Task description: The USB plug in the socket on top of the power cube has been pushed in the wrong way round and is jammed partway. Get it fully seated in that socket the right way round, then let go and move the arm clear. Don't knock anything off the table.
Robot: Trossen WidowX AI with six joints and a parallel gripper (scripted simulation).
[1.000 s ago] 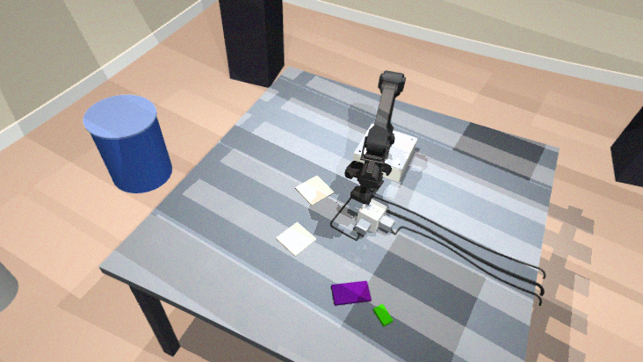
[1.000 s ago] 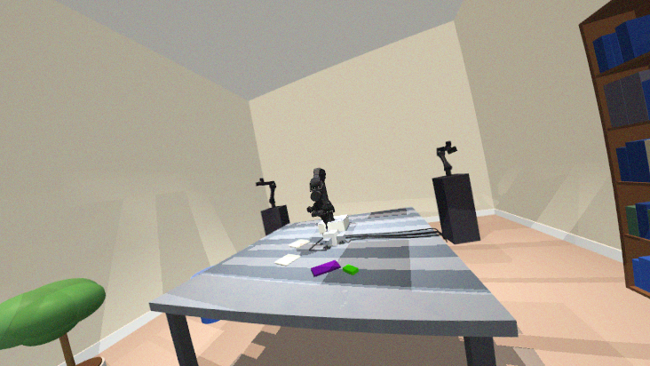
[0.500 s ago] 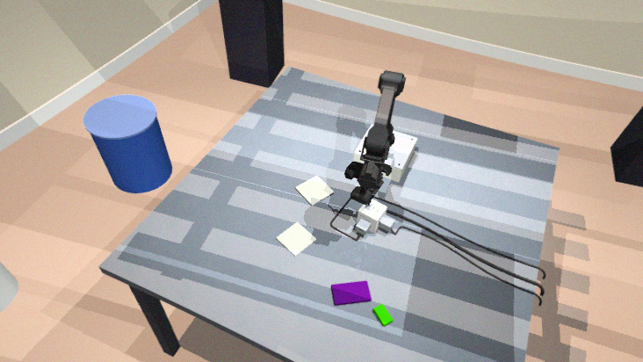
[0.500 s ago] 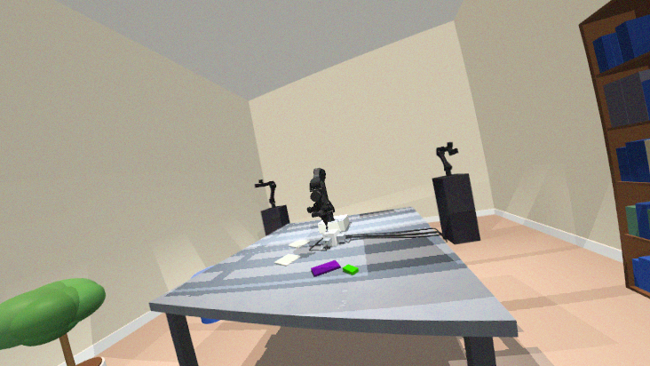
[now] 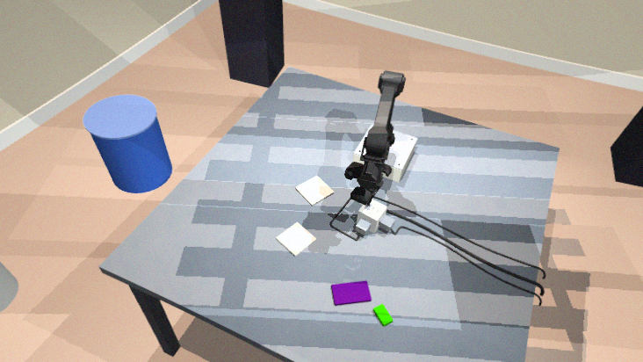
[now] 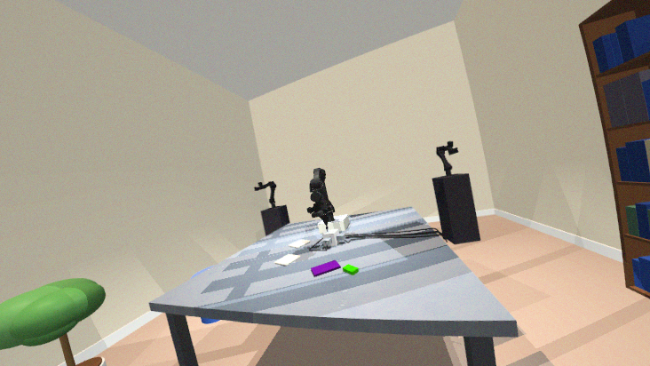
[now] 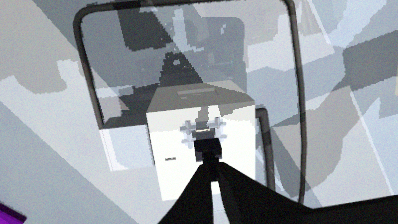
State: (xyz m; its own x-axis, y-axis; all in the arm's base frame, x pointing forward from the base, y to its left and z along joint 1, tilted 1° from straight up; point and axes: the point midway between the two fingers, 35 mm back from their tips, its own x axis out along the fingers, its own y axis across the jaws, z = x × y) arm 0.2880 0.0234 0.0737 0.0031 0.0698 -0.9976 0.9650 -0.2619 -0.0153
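Now: gripper tip 2 cm above the USB plug. Also, from my gripper tip: purple block (31 cm ahead, 11 cm below, 2 cm to the left); green block (35 cm ahead, 14 cm to the left, 11 cm below).
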